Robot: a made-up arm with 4 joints.
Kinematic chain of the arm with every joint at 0, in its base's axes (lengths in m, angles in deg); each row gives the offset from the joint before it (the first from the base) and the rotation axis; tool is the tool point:
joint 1: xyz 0 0 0.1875 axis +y
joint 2: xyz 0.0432 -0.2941 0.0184 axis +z
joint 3: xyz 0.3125 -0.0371 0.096 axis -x
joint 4: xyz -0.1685 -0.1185 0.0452 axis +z
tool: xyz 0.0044 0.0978 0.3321
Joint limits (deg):
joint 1: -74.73..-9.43
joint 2: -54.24..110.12
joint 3: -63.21..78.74
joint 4: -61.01..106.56
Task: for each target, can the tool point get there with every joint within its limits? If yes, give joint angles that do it. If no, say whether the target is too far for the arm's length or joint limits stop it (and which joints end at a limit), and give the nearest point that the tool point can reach.
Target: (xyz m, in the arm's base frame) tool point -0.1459 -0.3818 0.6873
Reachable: yes | joints -51.75 60.18 -24.31 71.47
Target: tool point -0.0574 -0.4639 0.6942
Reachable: yes | joints -42.17 27.16 -34.37 -0.27
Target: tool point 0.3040 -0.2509 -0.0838
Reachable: no: joint limits stop it (at a limit: joint 1, joint 3, joint 4) | nearest point 0.4428 -0.2062 0.4208 | short by 0.525 m
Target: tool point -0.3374 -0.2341 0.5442
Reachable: yes | joints -39.82 79.93 34.72 90.51
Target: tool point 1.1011 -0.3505 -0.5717
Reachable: no: too far | nearest point 0.4507 -0.3211 0.4221 | short by 1.188 m
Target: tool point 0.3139 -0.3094 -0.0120
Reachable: no: joint limits stop it (at a limit: joint 1, joint 3, joint 4) | nearest point 0.4506 -0.3229 0.4221 | short by 0.455 m
